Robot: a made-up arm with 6 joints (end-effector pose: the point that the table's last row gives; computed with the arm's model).
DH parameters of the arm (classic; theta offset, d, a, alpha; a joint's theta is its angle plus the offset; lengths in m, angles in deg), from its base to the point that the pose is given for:
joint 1: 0 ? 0 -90
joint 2: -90 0 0.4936 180
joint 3: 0 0 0 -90
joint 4: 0 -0.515 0 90
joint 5: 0 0.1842 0 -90
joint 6: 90 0 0 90
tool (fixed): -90 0 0 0
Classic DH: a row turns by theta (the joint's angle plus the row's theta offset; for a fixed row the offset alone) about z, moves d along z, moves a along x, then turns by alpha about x.
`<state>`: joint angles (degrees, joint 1 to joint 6).
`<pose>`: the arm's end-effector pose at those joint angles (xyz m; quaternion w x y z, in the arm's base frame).
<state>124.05 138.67 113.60 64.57 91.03 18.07</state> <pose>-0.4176 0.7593 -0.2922 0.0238 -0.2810 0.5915 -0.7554</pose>
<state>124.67 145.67 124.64 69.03 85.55 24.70</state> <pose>-0.4127 0.7126 -0.2859 0.0273 -0.2437 0.6696 -0.7010</pose>
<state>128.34 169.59 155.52 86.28 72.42 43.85</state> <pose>-0.3836 0.5042 -0.2864 0.0951 -0.1495 0.8500 -0.4961</pose>
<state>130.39 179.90 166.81 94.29 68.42 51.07</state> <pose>-0.3631 0.4055 -0.2853 0.1408 -0.1268 0.8966 -0.4002</pose>
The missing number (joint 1, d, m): 0.146
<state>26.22 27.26 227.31 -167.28 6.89 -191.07</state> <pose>-0.3230 0.0412 0.4463 0.1101 -0.2396 0.9639 0.0380</pose>
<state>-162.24 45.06 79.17 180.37 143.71 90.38</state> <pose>-0.6833 -0.4123 0.7825 0.5081 -0.6332 0.3122 0.4933</pose>
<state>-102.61 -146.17 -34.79 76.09 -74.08 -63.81</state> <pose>0.0941 0.6235 0.1503 0.0823 -0.1587 -0.6643 -0.7258</pose>
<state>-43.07 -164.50 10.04 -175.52 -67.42 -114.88</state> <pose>-0.3445 0.5734 -0.2663 0.5938 0.0195 0.7503 0.2898</pose>
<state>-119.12 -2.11 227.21 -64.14 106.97 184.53</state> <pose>0.1632 0.4581 0.3568 0.0196 -0.0199 0.9377 0.3462</pose>
